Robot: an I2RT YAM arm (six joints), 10 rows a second.
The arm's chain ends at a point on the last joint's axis. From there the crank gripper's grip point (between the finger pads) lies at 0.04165 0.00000 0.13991 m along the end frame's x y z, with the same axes.
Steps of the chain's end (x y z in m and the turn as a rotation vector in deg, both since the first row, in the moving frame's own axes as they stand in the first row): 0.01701, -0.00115, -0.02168, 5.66, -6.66, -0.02; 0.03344, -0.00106, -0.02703, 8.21, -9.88, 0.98; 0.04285, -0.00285, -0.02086, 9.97, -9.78, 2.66; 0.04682, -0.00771, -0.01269, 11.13, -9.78, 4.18; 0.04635, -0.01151, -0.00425, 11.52, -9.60, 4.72; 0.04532, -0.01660, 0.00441, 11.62, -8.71, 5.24; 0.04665, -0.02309, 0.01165, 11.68, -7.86, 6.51
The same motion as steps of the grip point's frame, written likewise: 0.00053, -0.01517, -0.01848, 5.66, -6.66, -0.02; 0.00906, -0.02095, -0.02336, 8.21, -9.88, 0.98; 0.01913, -0.02620, -0.01779, 9.97, -9.78, 2.66; 0.02350, -0.03311, -0.01002, 11.13, -9.78, 4.18; 0.02363, -0.03756, -0.00178, 11.52, -9.60, 4.72; 0.02495, -0.04247, 0.00658, 11.62, -8.71, 5.24; 0.02864, -0.04825, 0.01358, 11.68, -7.86, 6.51
